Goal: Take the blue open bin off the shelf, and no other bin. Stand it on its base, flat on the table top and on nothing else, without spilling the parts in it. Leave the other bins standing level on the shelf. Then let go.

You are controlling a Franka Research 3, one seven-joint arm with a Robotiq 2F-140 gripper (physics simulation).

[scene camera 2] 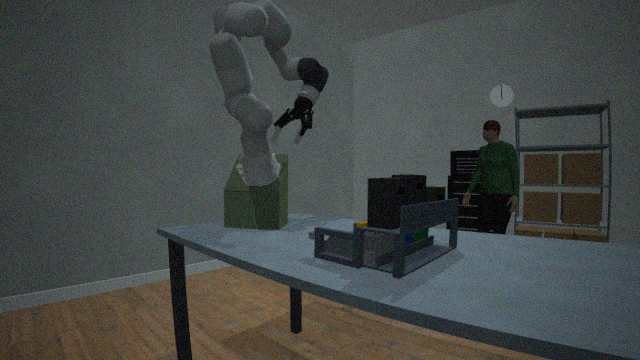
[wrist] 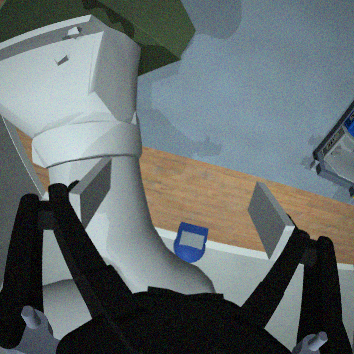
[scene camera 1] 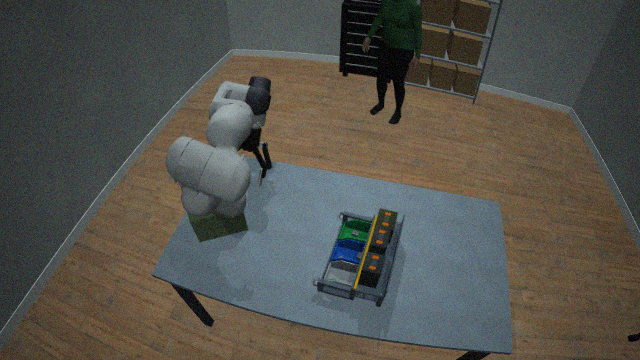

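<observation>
The blue open bin (scene camera 1: 346, 253) (scene camera 2: 410, 239) sits in the lower front row of the grey shelf (scene camera 1: 336, 290) (scene camera 2: 429, 215), between the green bin (scene camera 1: 356, 231) and the pale grey bin (scene camera 1: 342, 274). In the wrist view a sliver of the blue bin (wrist: 351, 125) shows at the right edge. The parts inside it cannot be made out clearly. My gripper (scene camera 1: 265, 172) (scene camera 2: 287, 136) (wrist: 182, 184) is open and empty. It hangs high near the arm's base, well away from the shelf.
Black boxes with orange marks (scene camera 1: 384, 230) (scene camera 2: 385, 202) stand on the shelf behind a yellow strip (scene camera 1: 366, 251). The arm's green pedestal (scene camera 1: 220, 226) (scene camera 2: 256, 205) (wrist: 165, 30) stands at the table's (scene camera 1: 450, 310) end. A person (scene camera 1: 398, 35) (scene camera 2: 495, 175) stands beyond the table.
</observation>
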